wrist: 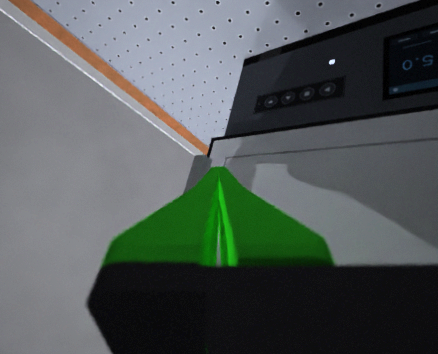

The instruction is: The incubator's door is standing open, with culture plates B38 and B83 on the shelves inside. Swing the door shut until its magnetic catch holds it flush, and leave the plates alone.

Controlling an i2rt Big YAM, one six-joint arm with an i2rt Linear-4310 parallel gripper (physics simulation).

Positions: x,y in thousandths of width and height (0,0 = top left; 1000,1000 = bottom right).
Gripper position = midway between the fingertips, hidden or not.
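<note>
Gripper (499,504) visible, as is an incubator (752,366).
</note>
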